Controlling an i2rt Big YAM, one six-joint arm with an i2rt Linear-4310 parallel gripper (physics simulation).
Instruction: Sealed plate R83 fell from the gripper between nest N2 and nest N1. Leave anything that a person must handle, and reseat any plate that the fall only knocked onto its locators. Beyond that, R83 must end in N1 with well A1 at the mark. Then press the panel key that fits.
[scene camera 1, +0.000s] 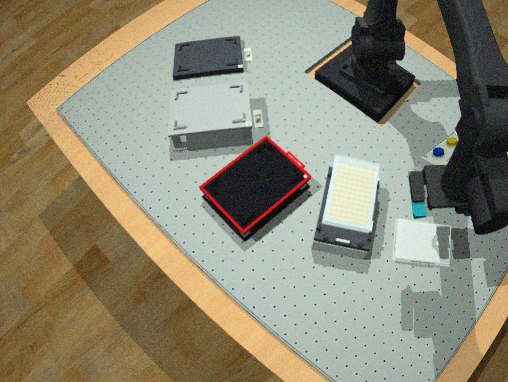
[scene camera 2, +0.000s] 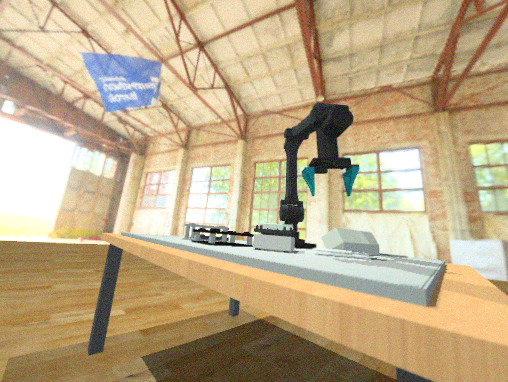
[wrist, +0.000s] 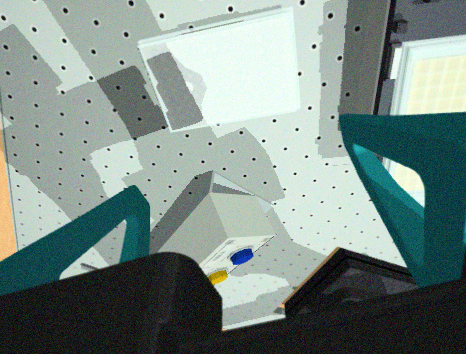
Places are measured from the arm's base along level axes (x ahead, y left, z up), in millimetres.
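Where they show: gripper, between the fingertips: (scene camera 1: 440, 213) (scene camera 2: 331, 196) (wrist: 235, 164); arm's base, origin of its link: (scene camera 1: 368, 76).
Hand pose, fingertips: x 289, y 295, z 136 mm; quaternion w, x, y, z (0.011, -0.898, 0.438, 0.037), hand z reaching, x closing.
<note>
Each offset is from my fingertips to the top centre of the thing. "*": to the spot under its first point.
A pale plate with a yellowish well grid @(19 mm ahead, 156 mm right, 76 mm down) (scene camera 1: 352, 195) (wrist: 440, 85) lies on a dark-topped nest @(* 99 mm ahead, 118 mm right, 97 mm down) (scene camera 1: 343, 241); a strip of the nest shows bare at its front. Whether it sits fully in the locators, and its A1 corner, I cannot tell. A flat white plate-like piece @(19 mm back, 11 mm left, 143 mm down) (scene camera 1: 417, 242) (wrist: 245, 70) lies on the perforated table. No R83, N1 or N2 label is readable. The sloped panel @(244 mm back, 16 mm right, 74 mm down) (wrist: 240, 215) carries a blue key @(179 mm back, 59 mm right, 83 mm down) (scene camera 1: 438, 151) (wrist: 242, 256) and a yellow key @(227 mm back, 44 mm right, 83 mm down) (scene camera 1: 452, 141) (wrist: 218, 277). My gripper (scene camera 1: 443, 212) (scene camera 2: 331, 194) (wrist: 235, 164) is open and empty, high above the table.
A red-rimmed black nest @(96 mm ahead, 311 mm right, 111 mm down) (scene camera 1: 255, 185) stands angled left of the plate's nest. Behind it are a raised grey nest @(32 mm ahead, 485 mm right, 92 mm down) (scene camera 1: 210, 107) and a low dark nest @(108 mm back, 632 mm right, 135 mm down) (scene camera 1: 208, 56), both with corner locators and small side tags. The arm's base (scene camera 1: 367, 80) stands at the back.
</note>
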